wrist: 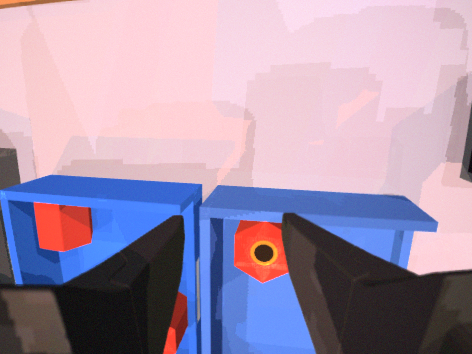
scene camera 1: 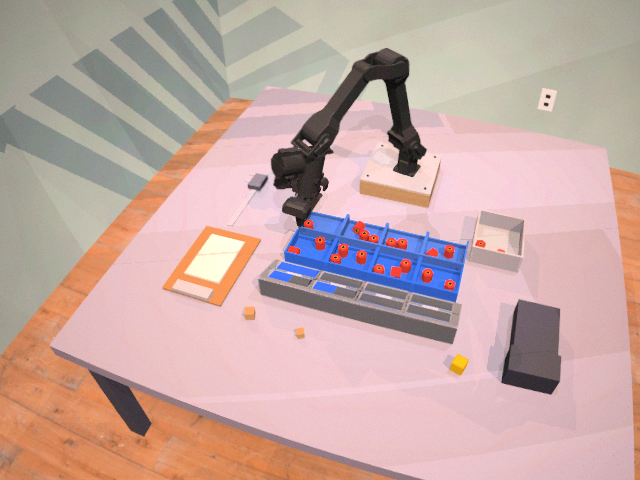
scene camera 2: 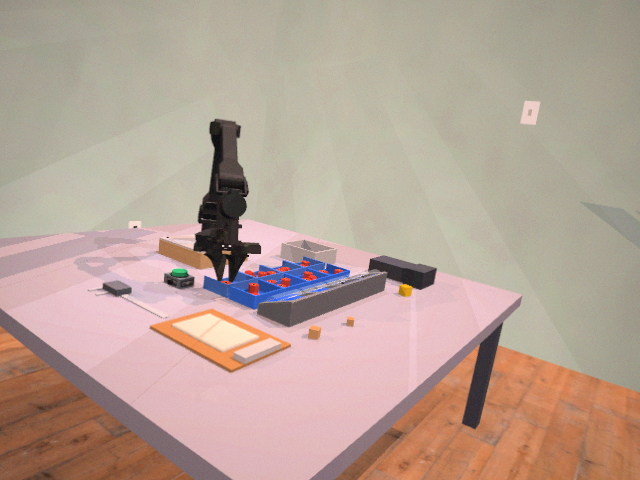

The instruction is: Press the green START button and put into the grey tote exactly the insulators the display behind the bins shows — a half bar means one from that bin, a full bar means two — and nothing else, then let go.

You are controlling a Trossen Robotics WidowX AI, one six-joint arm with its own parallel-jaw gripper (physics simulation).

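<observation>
My gripper is partly open and empty, low over the left end of the blue bins. A red insulator is in the back-left bin, partly behind one finger in the wrist view. The front-left bin holds an upright insulator and a lying one. The display shows a full bar back-left and half bars front-left and front second. The tote holds two red insulators. The green button is hidden in scene camera 1.
An orange clipboard lies left of the display. Orange cubes and a yellow cube lie before it. A black block is at the right. A small grey device lies at the left.
</observation>
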